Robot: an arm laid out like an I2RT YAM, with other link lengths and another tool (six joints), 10 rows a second.
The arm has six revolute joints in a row. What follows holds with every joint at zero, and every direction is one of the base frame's. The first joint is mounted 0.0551 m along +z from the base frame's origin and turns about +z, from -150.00 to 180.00 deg. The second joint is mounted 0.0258 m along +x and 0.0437 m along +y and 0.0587 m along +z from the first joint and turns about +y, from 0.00 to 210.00 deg. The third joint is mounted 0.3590 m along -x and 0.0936 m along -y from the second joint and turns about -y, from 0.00 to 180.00 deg. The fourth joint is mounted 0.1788 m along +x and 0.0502 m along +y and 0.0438 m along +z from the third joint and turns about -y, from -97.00 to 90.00 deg. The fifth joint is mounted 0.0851 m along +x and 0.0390 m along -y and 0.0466 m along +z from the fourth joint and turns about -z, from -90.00 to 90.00 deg. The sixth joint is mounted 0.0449 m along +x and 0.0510 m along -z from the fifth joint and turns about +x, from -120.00 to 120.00 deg. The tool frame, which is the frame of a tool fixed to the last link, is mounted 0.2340 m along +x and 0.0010 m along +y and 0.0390 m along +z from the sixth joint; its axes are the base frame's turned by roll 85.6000, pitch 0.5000 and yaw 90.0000 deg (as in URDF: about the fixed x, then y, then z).
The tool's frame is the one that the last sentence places.
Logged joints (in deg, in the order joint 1, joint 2, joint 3, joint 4, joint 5, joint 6), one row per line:
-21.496, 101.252, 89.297, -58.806, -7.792, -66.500
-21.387, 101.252, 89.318, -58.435, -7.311, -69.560
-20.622, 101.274, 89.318, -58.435, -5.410, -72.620
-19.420, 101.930, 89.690, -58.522, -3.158, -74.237
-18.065, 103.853, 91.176, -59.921, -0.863, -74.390
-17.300, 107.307, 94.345, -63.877, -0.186, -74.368
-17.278, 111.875, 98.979, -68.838, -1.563, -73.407
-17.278, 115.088, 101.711, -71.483, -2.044, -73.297
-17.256, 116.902, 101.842, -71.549, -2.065, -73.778
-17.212, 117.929, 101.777, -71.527, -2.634, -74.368
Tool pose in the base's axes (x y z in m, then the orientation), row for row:
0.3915, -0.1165, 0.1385, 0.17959, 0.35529, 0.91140, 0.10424
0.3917, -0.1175, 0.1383, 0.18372, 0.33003, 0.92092, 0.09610
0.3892, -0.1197, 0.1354, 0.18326, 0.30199, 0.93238, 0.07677
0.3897, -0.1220, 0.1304, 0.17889, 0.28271, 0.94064, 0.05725
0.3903, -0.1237, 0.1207, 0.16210, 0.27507, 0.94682, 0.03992
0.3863, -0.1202, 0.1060, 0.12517, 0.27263, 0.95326, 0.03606
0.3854, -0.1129, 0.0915, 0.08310, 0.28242, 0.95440, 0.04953
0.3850, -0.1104, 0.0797, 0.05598, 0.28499, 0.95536, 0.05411
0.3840, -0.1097, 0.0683, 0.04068, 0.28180, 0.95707, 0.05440
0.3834, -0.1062, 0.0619, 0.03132, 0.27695, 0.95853, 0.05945
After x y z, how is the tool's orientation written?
As a quaternion, w x y z.
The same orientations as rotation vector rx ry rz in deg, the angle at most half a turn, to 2 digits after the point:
57.54, 147.59, 16.88
53.33, 148.80, 15.53
48.81, 150.69, 12.41
45.80, 152.39, 9.27
44.98, 154.81, 6.53
45.51, 159.13, 6.02
48.31, 163.26, 8.47
49.55, 166.09, 9.41
49.45, 167.95, 9.55
48.88, 169.18, 10.49

